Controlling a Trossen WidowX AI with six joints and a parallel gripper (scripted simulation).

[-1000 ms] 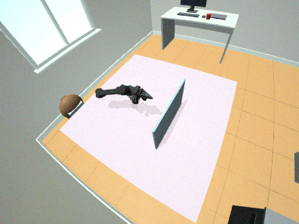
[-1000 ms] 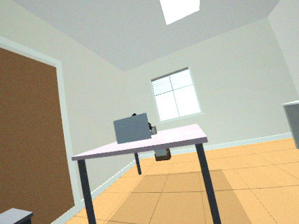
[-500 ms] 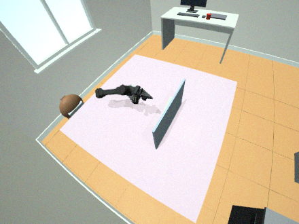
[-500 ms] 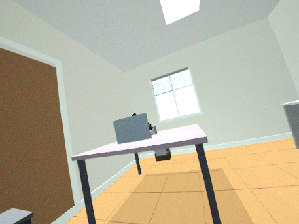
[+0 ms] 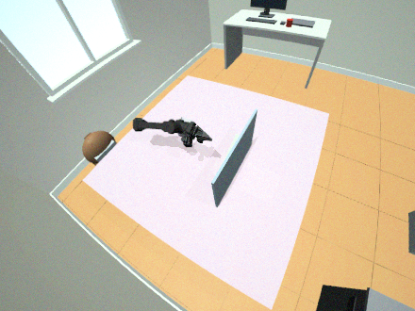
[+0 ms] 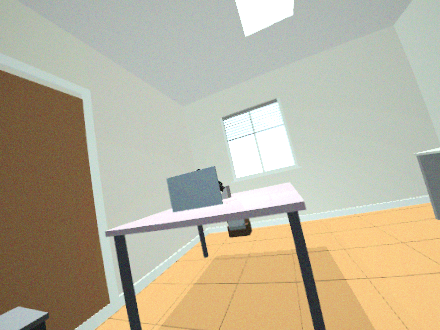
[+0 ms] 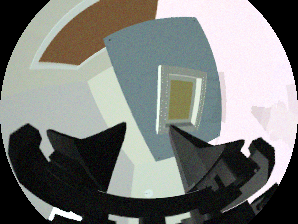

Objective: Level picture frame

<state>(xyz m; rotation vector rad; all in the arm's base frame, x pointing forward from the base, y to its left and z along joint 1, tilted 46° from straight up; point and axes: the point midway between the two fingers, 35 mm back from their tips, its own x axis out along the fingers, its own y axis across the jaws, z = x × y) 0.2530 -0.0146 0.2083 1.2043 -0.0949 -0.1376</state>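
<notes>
Now: gripper tip 130 mm short of the picture frame, 90 mm above it and 10 mm to the right of it. Also, from my gripper tip: grey-blue wall panel (140 mm ahead, 100 mm below, 10 mm to the right).
</notes>
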